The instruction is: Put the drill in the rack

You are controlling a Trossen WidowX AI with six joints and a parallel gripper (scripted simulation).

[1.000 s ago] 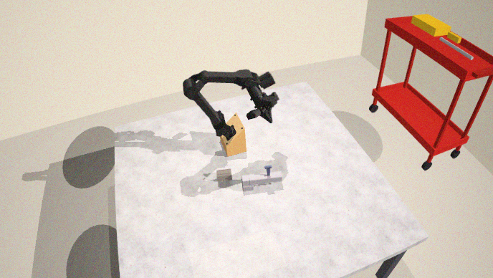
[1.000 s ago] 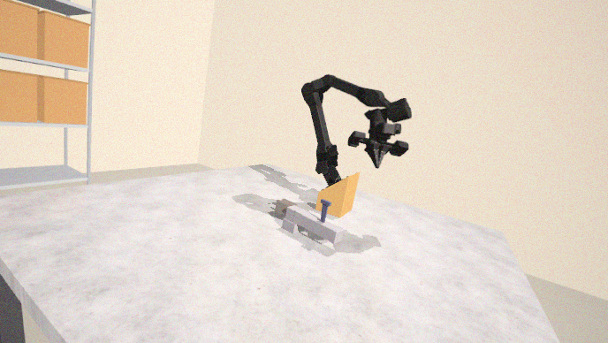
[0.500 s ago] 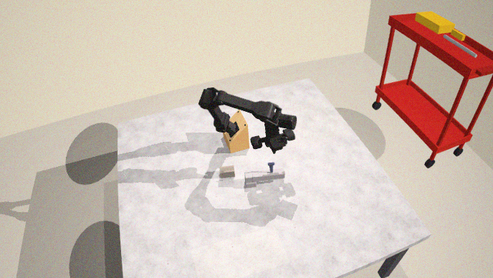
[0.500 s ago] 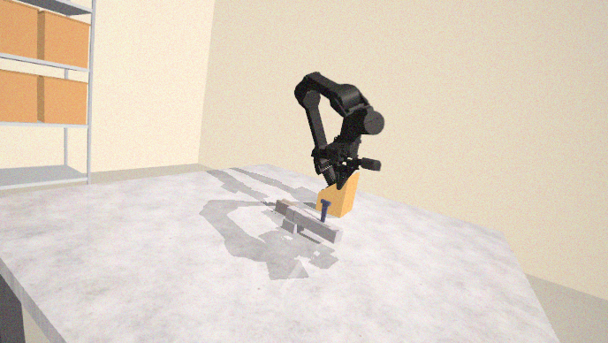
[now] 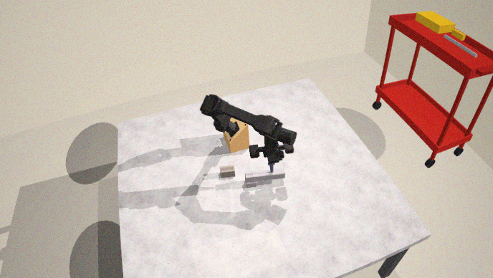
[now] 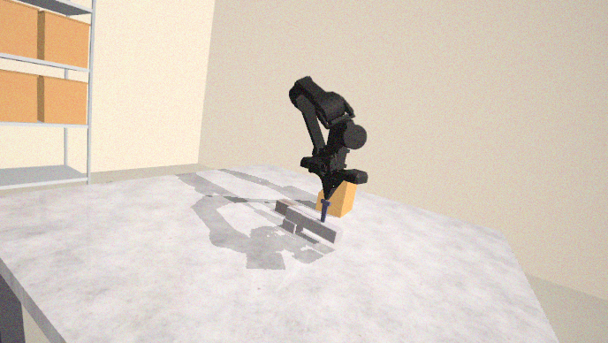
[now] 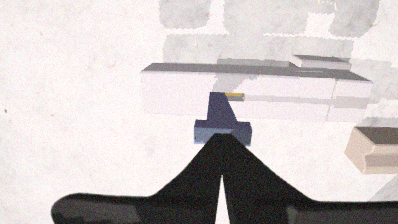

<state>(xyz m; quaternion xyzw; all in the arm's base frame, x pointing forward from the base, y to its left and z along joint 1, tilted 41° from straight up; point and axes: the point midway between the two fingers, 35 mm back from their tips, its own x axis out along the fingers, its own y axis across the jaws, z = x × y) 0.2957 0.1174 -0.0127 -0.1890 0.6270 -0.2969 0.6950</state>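
The blue key is 4 cm below my gripper tip. From my gripper tip the other things lie so: rack 19 cm to the right, 11 cm below, 11 cm behind; then drill 8 cm below, 5 cm to the right, 1 cm behind.
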